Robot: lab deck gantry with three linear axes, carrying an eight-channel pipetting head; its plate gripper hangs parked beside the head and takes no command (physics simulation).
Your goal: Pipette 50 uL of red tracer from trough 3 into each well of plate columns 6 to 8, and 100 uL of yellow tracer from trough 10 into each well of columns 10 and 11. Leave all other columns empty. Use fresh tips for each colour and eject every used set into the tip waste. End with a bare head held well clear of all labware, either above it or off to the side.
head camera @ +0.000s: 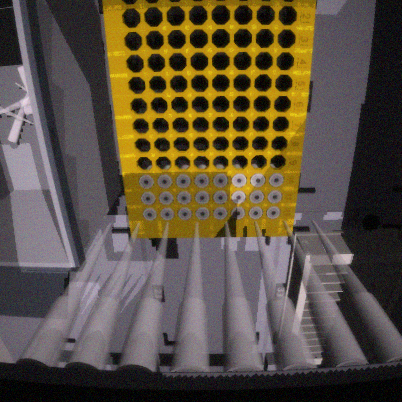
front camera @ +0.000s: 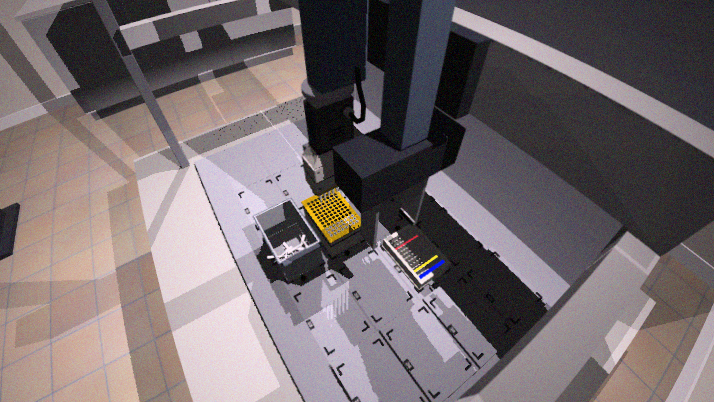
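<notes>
The pipetting head (front camera: 327, 125) hangs low by the yellow tip rack (front camera: 325, 212) (head camera: 117, 95). In the head view it carries eight long tips (head camera: 197, 295) with no colour in them; their points show below the rack's near edge. The rack holds tips in columns 10 to 12; columns 1 to 9 show empty holes. The reservoir (front camera: 385, 243) has a red trough (front camera: 407, 242) and a yellow trough (front camera: 426, 263). The waste bin (front camera: 306, 223) (head camera: 44, 130) holds loose used tips (front camera: 295, 245) (head camera: 20, 115). My plate gripper (front camera: 395, 220) is open and empty beside the head. The well plate does not show.
A blue trough (front camera: 432, 270) lies beside the yellow one. The waste bin stands close on the rack's left. The reservoir stands to the rack's right and nearer the front. A dark back wall (front camera: 575, 130) runs along the right of the deck.
</notes>
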